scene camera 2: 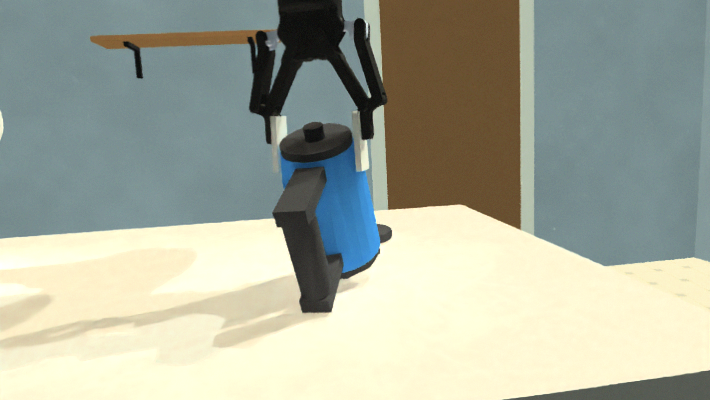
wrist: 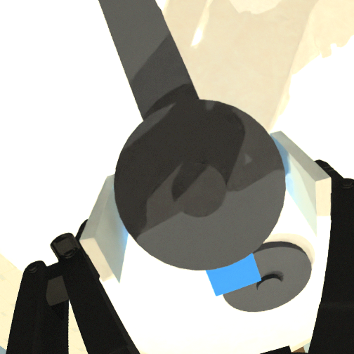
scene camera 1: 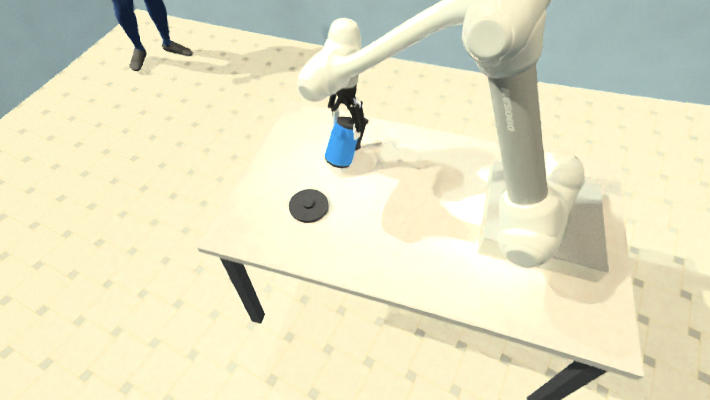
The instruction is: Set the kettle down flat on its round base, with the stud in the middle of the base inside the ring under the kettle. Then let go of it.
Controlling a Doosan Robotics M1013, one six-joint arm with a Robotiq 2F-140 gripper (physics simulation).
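Note:
The blue kettle (scene camera 1: 341, 146) (scene camera 2: 347, 215) (wrist: 165, 240), with black lid and handle, hangs tilted between the fingers, its handle side lower. Its underside is slightly above the table in scene camera 2; whether the handle's lower end touches the table is unclear. The ring under the kettle is hidden. My gripper (scene camera 1: 346, 128) (scene camera 2: 319, 167) (wrist: 198, 173) is shut on the kettle's upper body, one pale pad on each side. The round black base (scene camera 1: 298, 212) (scene camera 2: 385, 233) (wrist: 296, 265) lies flat on the table, apart from the kettle, with its stud (scene camera 1: 309, 203) (wrist: 270, 285) upright in the middle.
The white table (scene camera 1: 350, 260) (scene camera 2: 475, 325) carries the arm's grey mounting block (scene camera 1: 585, 235) at the right in scene camera 1. A person's legs (scene camera 1: 131, 27) stand on the floor beyond the table. A wooden shelf (scene camera 2: 175, 39) is on the wall behind.

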